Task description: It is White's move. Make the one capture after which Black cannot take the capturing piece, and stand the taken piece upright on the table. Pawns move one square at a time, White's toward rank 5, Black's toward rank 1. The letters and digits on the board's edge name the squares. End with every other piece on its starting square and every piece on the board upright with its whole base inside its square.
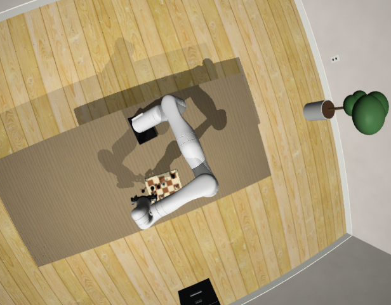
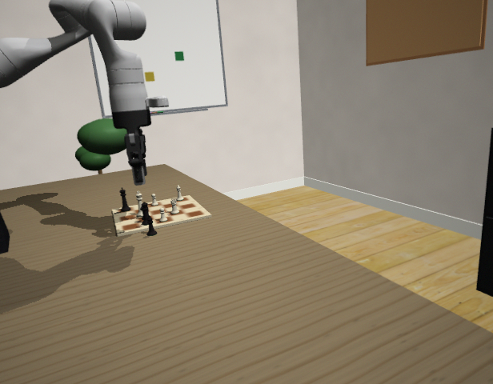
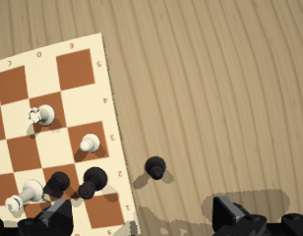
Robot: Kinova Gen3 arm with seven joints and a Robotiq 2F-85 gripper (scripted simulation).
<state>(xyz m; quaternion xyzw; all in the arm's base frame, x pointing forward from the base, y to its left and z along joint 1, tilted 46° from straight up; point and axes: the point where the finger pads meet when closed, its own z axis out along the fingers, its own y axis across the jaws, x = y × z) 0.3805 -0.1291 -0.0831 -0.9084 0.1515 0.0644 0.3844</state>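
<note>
Right now my hand is 20 mm short of the tall white piece, 120 mm to the right of it and 90 mm above it. The rest, counted from my hand: black pawn (10 mm to the right, 100 mm below); then tall black piece (200 mm to the left, 90 mm below); then chessboard (60 mm ahead, 120 mm to the left, 120 mm below).
</note>
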